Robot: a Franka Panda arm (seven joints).
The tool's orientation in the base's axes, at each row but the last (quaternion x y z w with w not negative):
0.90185 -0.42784 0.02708 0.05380
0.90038 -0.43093 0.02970 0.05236
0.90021 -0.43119 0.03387 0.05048
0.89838 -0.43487 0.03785 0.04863
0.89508 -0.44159 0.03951 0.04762
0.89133 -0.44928 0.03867 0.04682
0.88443 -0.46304 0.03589 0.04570
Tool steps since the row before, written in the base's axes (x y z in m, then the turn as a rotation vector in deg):
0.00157 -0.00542 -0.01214 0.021 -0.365 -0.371
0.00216 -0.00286 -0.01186 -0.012 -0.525 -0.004
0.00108 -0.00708 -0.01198 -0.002 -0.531 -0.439
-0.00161 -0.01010 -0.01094 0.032 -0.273 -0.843
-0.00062 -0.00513 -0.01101 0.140 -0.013 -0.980
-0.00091 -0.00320 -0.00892 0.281 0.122 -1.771
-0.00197 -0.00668 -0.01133 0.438 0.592 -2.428
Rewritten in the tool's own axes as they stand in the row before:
0.00401 0.00129 0.01271 0.259 0.186 0.412
0.00239 -0.00072 0.01213 0.398 0.336 0.067
0.00490 0.00283 0.01276 0.363 0.305 0.499
0.00565 0.00690 0.01203 0.139 0.097 0.870
0.00242 0.00304 0.01152 -0.015 -0.153 0.978
0.00102 0.00219 0.00921 -0.127 -0.385 1.751
0.00313 0.00487 0.01197 -0.491 -0.811 2.353

